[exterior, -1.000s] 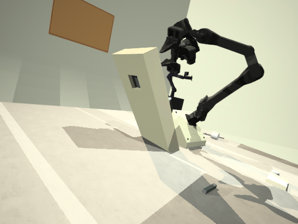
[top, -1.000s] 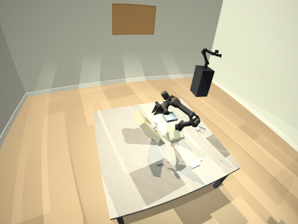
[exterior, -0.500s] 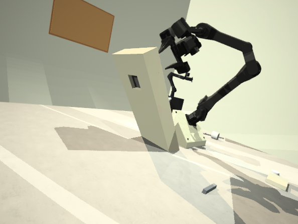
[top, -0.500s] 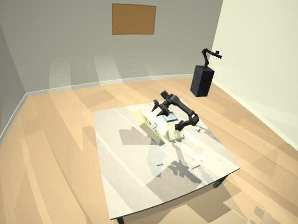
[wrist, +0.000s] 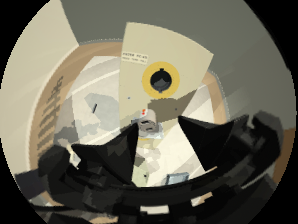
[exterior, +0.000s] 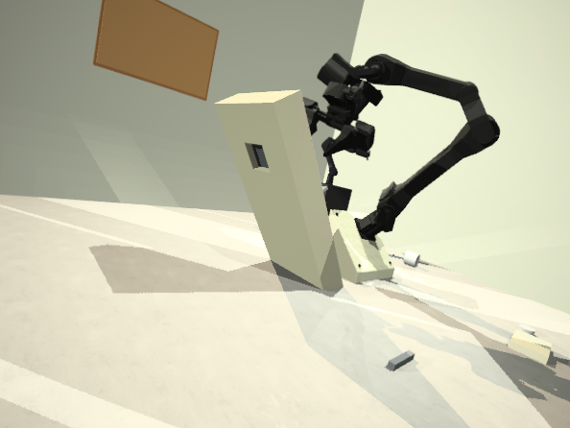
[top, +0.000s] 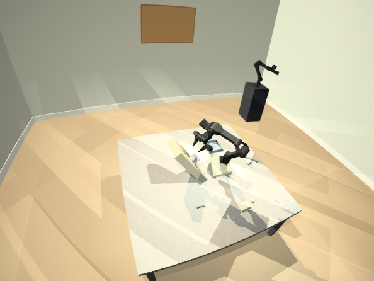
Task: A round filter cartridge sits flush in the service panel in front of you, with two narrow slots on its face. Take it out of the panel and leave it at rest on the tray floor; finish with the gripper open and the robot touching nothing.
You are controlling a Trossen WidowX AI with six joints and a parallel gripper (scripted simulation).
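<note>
Now: gripper tip 70 mm above the round filter cartridge, 10 mm to the right of it and 10 mm short of it. From my gripper tip the other things lie so: dark block: 320 mm to the left, 280 mm below, 10 mm ahead; then flat cream pad: 390 mm to the left, 310 mm behind, 270 mm below; then square grey-rimmed tray: 320 mm to the right, 300 mm behind, 270 mm below.
</note>
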